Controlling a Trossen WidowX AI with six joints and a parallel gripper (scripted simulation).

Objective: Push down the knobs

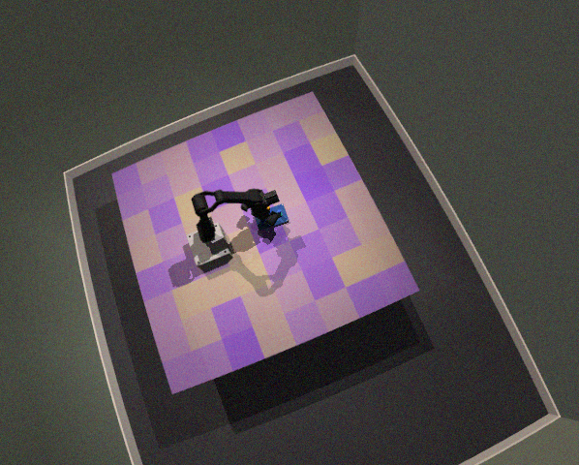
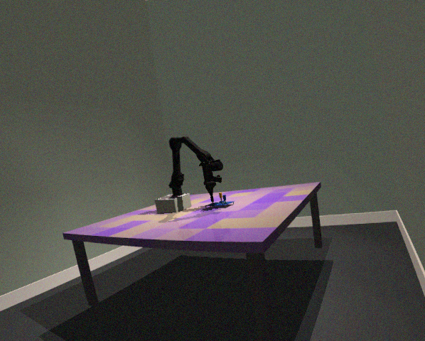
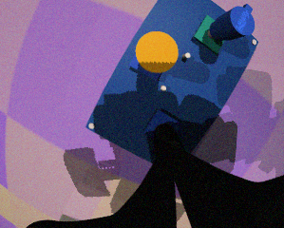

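My gripper tip is 20 mm above the black knob.
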